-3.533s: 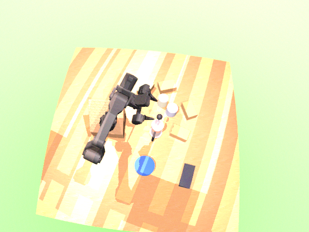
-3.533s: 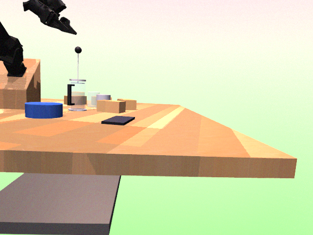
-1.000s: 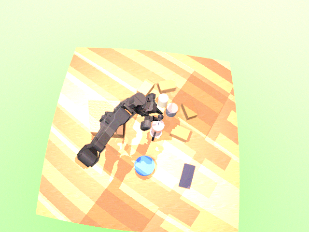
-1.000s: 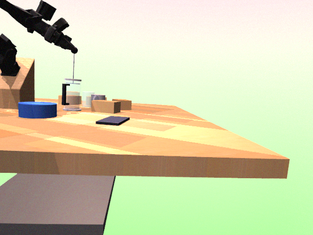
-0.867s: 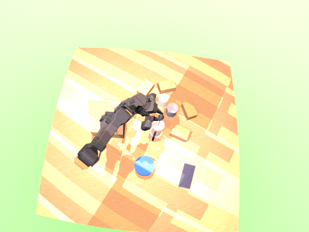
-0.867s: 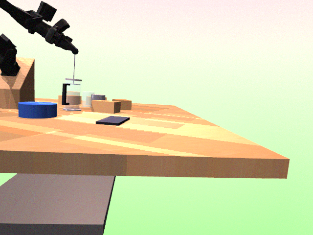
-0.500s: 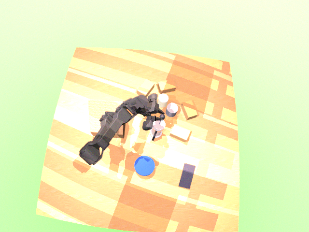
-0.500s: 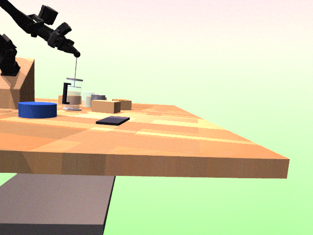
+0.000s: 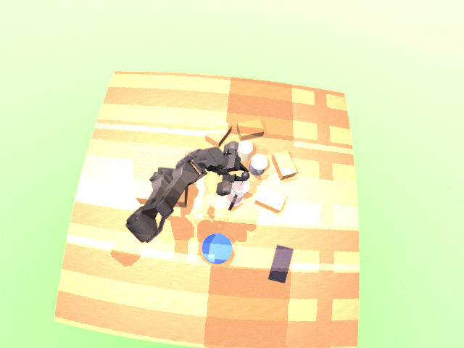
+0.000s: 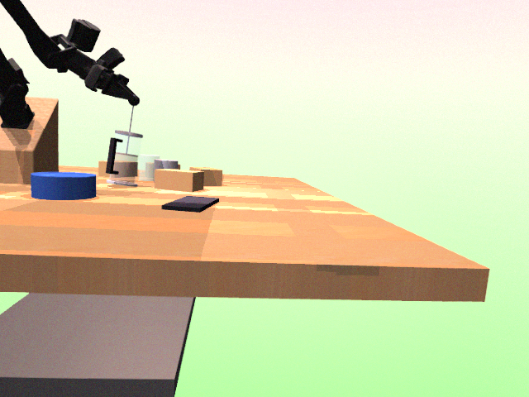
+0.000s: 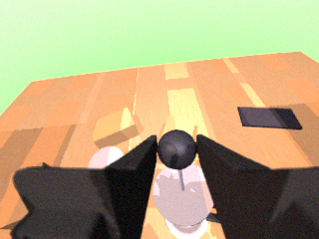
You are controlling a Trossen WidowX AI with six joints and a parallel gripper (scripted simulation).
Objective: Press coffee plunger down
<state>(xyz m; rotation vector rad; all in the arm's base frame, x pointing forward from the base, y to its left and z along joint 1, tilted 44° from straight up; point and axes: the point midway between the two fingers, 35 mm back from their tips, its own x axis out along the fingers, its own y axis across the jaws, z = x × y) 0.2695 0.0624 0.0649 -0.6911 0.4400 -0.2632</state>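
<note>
The coffee press is 11 cm below my gripper tip, 2 cm to the right of it and 2 cm behind it. Also, from my gripper tip: white cylinder (19 cm to the left, 19 cm below); then blue disc (24 cm to the right, 21 cm below, 9 cm behind); then dark flat slab (29 cm to the right, 22 cm below, 18 cm ahead).
</note>
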